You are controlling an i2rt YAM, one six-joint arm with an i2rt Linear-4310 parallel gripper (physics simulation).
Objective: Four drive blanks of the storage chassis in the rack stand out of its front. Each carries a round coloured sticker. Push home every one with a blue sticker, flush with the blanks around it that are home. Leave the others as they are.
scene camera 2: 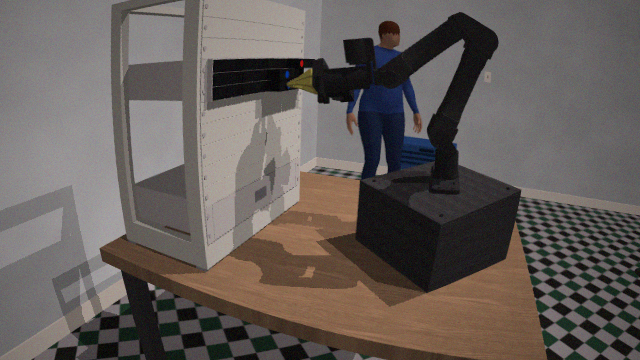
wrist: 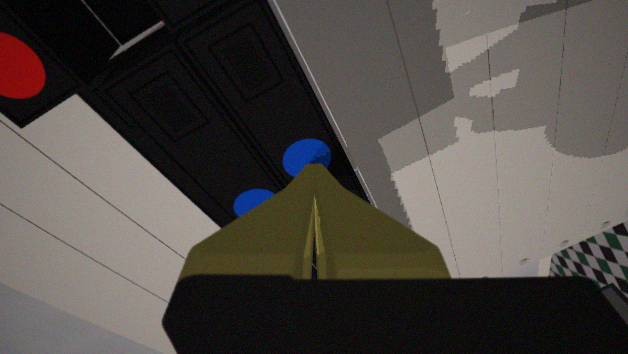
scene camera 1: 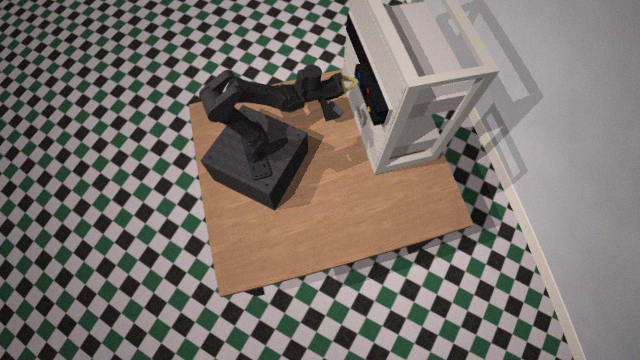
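The black storage chassis point(scene camera 1: 382, 111) point(scene camera 2: 240, 80) sits in the pale rack point(scene camera 1: 452, 76) point(scene camera 2: 193, 125). Two blue stickers, one above the other, show in scene camera 2: the upper point(scene camera 2: 287, 74) point(wrist: 251, 200) is partly hidden by a finger in the wrist view; the lower point(wrist: 302, 154) is at my fingertips. A blank with a red sticker point(scene camera 1: 368, 91) point(scene camera 2: 301, 63) point(wrist: 20, 67) stands out. A yellow sticker point(scene camera 1: 369, 108) shows in scene camera 1. My gripper point(scene camera 1: 357, 81) point(scene camera 2: 289, 84) point(wrist: 314, 177) is shut and empty, its tips at the lower blue sticker. How far the blue-stickered blanks stand out is unclear.
The rack stands on the wooden table point(scene camera 1: 320, 230) point(scene camera 2: 450, 310), facing the arm's dark base block point(scene camera 1: 240, 175) point(scene camera 2: 400, 230). Pale panels of the rack front lie above and below the chassis. A person in blue point(scene camera 2: 382, 100) stands behind the arm.
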